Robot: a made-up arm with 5 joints. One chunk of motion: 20 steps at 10 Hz.
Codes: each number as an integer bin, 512 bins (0 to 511) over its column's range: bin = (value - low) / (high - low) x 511, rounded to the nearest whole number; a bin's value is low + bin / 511 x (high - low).
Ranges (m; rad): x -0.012..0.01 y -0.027..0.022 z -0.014..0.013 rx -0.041..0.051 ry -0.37..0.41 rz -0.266..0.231
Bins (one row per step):
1: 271 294 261 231 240 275
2: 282 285 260 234 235 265
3: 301 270 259 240 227 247
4: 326 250 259 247 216 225
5: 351 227 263 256 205 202
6: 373 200 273 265 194 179
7: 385 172 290 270 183 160
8: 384 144 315 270 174 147
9: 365 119 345 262 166 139
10: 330 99 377 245 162 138
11: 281 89 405 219 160 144
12: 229 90 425 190 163 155
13: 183 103 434 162 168 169
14: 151 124 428 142 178 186
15: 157 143 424 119 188 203
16: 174 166 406 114 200 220
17: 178 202 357 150 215 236
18: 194 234 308 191 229 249
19: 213 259 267 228 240 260
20: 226 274 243 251 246 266
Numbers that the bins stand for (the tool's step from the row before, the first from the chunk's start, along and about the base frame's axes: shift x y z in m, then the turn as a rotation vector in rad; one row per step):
1: -0.00033 0.00119 -0.00021 0.00059 -0.00366 0.00147
2: 0.00014 0.00033 -0.00026 0.00113 -0.01129 -0.00826
3: 0.00096 -0.00111 -0.00032 0.00221 -0.02350 -0.02577
4: 0.00204 -0.00303 -0.00032 0.00347 -0.04029 -0.04716
5: 0.00311 -0.00523 -0.00010 0.00509 -0.05708 -0.06953
6: 0.00406 -0.00782 0.00042 0.00671 -0.07387 -0.09190
7: 0.00458 -0.01051 0.00132 0.00761 -0.09067 -0.11038
8: 0.00453 -0.01319 0.00264 0.00761 -0.10440 -0.12303
9: 0.00371 -0.01559 0.00423 0.00617 -0.11661 -0.13081
10: 0.00221 -0.01751 0.00592 0.00311 -0.12272 -0.13178
11: 0.00010 -0.01847 0.00740 -0.00157 -0.12577 -0.12595
12: -0.00214 -0.01837 0.00846 -0.00679 -0.12119 -0.11525
13: -0.00412 -0.01712 0.00893 -0.01183 -0.11356 -0.10163
14: -0.00550 -0.01511 0.00861 -0.01543 -0.09830 -0.08510
15: -0.00524 -0.01329 0.00840 -0.01958 -0.08303 -0.06856
16: -0.00451 -0.01108 0.00745 -0.02048 -0.06472 -0.05203
17: -0.00434 -0.00763 0.00486 -0.01399 -0.04182 -0.03647
18: -0.00365 -0.00456 0.00227 -0.00661 -0.02045 -0.02382
19: -0.00283 -0.00216 0.00011 0.00005 -0.00366 -0.01312
20: -0.00227 -0.00073 -0.00116 0.00419 0.00550 -0.00729

